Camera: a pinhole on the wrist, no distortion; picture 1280 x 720 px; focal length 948.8 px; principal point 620.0 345.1 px. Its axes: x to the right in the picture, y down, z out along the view. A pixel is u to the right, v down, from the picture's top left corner.
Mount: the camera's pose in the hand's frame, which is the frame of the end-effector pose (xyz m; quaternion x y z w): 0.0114 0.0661 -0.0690 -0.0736 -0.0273 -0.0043 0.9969
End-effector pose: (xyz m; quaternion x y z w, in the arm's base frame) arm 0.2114 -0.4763 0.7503 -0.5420 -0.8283 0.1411 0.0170
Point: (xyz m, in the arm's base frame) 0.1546 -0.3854 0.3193
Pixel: 975.4 259.0
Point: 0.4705 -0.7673 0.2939
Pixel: 118.6 496.9
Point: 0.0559 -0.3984 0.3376
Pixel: 1042.7 53.1
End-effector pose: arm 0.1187 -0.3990 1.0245 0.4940 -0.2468 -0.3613 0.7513
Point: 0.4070 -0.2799 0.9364
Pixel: behind the camera
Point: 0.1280 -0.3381 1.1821
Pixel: outside the picture
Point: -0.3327 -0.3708 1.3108
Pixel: 101.6 331.5
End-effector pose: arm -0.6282 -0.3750 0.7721 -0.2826 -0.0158 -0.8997 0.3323
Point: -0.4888 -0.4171 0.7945
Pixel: 297.2 494.8
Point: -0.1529 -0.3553 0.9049
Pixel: 151.3 592.0
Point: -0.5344 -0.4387 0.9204
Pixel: 863.1 277.2
